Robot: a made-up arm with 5 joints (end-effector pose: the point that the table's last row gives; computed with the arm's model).
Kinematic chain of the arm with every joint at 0, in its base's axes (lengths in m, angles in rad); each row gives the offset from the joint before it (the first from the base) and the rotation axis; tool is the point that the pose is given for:
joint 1: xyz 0 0 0.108 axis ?
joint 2: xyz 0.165 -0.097 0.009 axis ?
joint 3: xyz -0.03 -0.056 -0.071 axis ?
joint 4: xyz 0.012 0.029 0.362 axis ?
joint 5: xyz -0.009 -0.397 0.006 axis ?
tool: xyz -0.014 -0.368 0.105
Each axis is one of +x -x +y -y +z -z.
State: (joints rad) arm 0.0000 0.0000 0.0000 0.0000 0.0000
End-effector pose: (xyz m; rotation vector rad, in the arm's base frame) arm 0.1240 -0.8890 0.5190 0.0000 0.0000 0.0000
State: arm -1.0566 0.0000 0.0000 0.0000 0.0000
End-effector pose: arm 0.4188 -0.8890 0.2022 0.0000 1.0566 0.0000
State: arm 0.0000 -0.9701 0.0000 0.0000 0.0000
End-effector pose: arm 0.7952 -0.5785 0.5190 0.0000 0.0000 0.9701
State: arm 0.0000 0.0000 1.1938 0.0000 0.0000
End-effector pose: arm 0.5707 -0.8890 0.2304 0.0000 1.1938 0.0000
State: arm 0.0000 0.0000 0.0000 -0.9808 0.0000
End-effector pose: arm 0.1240 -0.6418 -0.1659 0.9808 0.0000 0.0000
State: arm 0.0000 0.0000 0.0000 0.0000 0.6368
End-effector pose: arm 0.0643 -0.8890 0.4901 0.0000 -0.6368 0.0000
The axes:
joint 1: -y
joint 2: -z
joint 3: +y
joint 4: -x
joint 5: -y

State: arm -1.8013 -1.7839 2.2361 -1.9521 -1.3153
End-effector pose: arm 0.0737 -0.5136 0.0545 0.5273 -1.7256 0.5337
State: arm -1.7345 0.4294 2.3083 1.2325 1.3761
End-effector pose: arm -0.8416 -0.6931 -0.5847 1.1872 2.2524 0.2040
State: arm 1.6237 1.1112 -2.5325 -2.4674 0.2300
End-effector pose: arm -0.1155 0.0272 0.7699 -1.2569 -2.1892 1.8636
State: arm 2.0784 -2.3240 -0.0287 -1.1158 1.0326
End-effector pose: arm 0.0596 0.0965 0.7594 -0.4824 -0.7856 1.9167
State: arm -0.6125 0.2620 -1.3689 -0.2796 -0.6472
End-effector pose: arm -0.2135 -0.7923 0.3084 0.0510 -0.1165 -0.0249
